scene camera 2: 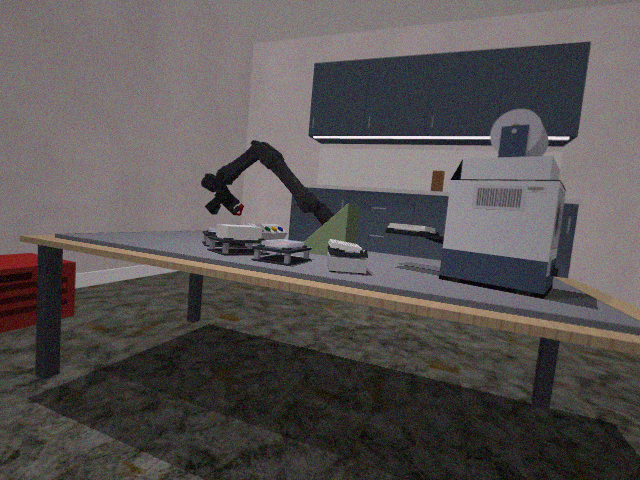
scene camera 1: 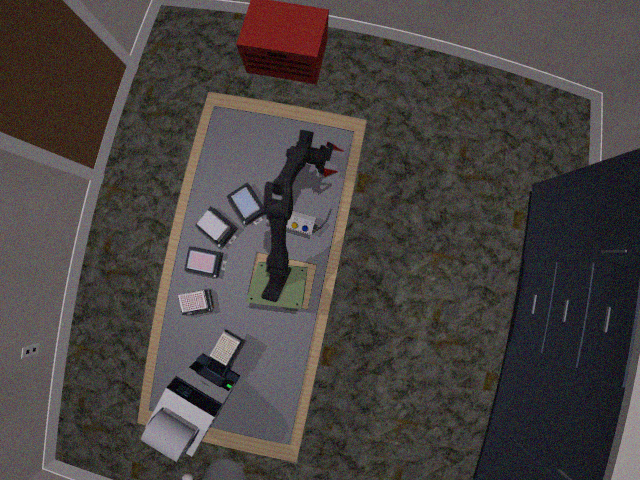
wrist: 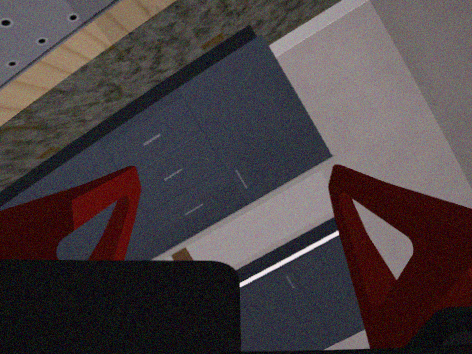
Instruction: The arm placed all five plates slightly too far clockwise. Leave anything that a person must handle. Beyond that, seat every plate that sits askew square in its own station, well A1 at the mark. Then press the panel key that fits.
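My gripper (scene camera 1: 339, 160) (scene camera 2: 239, 209) (wrist: 234, 176) is open and empty, high above the table's far end, away from the plates. A blue plate (scene camera 1: 245, 201), a white plate (scene camera 1: 212, 225) and a pink plate (scene camera 1: 202, 260) sit on dark stations in an arc. A plate with red wells (scene camera 1: 193, 301) (scene camera 2: 345, 246) looks tilted on its station in scene camera 2. A beige-welled plate (scene camera 1: 225, 348) (scene camera 2: 410, 227) lies on the instrument's extended tray. The key panel (scene camera 1: 301, 224) (scene camera 2: 273, 230) shows green, yellow and blue keys in scene camera 2. Well A1 marks are too small to read.
The arm rises from a green mount (scene camera 1: 258, 294) (scene camera 2: 347, 227) and passes close by the panel and the blue plate. A white and blue instrument (scene camera 1: 178, 421) (scene camera 2: 504, 222) stands at one table end. A red cabinet (scene camera 1: 284, 28) (scene camera 2: 67, 289) stands on the floor beyond the other.
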